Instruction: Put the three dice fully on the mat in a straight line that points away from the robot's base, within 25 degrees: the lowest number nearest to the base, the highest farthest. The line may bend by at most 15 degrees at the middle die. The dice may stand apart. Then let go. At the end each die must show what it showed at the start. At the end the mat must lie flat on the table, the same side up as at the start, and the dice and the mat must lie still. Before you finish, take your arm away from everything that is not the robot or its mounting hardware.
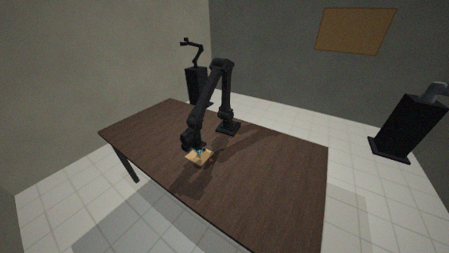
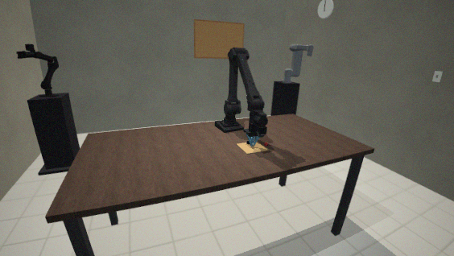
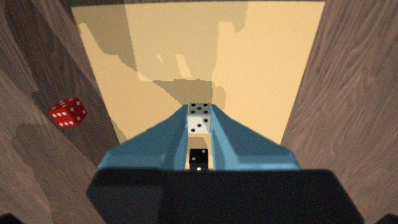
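Now: hand right at the white die. Also, from my hand: black die (50 mm behind, 10 mm below); then red die (100 mm to the left, 10 mm below); then tan mat (20 mm below).
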